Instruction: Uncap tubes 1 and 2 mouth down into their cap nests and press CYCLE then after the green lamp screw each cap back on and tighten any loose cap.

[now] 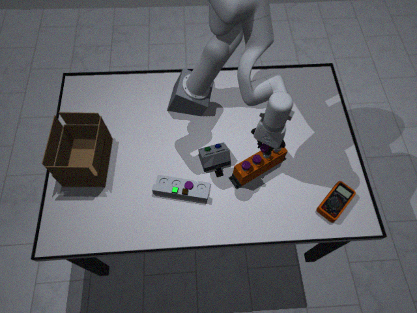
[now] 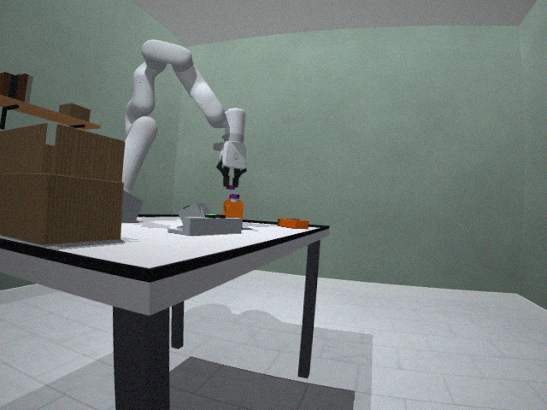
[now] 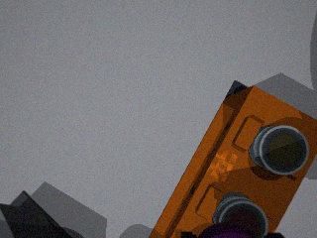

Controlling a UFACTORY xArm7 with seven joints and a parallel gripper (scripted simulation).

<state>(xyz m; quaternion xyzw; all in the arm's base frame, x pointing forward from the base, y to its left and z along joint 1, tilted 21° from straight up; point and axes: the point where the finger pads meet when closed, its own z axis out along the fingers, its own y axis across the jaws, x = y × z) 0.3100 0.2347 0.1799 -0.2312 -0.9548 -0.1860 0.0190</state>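
Now: the tube 1 3 cm behind my hand, 6 cm to the left of it and 6 cm below it. Round my hand: blue key (5 cm behind, 18 cm to the right, 11 cm below); green key (3 cm behind, 22 cm to the right, 11 cm below); grey key housing (2 cm behind, 20 cm to the right, 12 cm below).
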